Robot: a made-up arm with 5 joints.
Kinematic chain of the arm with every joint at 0, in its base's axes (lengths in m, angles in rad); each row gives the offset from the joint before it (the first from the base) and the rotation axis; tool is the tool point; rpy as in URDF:
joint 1: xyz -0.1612 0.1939 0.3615 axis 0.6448 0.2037 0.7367
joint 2: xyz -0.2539 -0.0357 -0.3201 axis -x
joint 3: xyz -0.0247 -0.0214 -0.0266 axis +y
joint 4: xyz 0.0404 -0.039 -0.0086 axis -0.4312 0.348 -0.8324
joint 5: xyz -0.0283 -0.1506 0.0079 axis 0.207 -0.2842 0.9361
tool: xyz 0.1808 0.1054 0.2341 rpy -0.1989 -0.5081 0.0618
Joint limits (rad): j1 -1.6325..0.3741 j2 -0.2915..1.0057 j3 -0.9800..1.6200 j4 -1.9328..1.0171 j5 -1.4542..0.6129
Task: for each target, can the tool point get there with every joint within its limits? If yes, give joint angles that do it. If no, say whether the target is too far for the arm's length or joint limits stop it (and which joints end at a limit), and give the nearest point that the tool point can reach.
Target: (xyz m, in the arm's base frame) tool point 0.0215 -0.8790 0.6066
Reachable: no: too far | nearest point -0.2882 -0.2708 0.2301 | short by 0.779 m
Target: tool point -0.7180 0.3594 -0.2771
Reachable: no: joint limits stop it (at a limit: joint 1, joint 2, joint 3, joint 5) | nearest point -0.6006 0.3017 0.0145 | short by 0.320 m
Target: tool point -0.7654 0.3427 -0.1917
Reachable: no: joint limits stop it (at a limit: joint 1, joint 2, joint 3, joint 5) | nearest point -0.6181 0.2895 0.0212 | short by 0.264 m
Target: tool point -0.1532 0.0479 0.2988
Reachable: yes | joints -1.0143 0.4459 0.0948 -1.3093 -0.9843
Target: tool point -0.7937 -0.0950 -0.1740
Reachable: no: joint limits stop it (at a limit: joint 1, joint 3, joint 5) | nearest point -0.7030 -0.2711 0.0176 | short by 0.276 m
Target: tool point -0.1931 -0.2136 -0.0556
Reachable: yes | joints 0.0407 0.1002 1.0957 0.3068 -1.2955
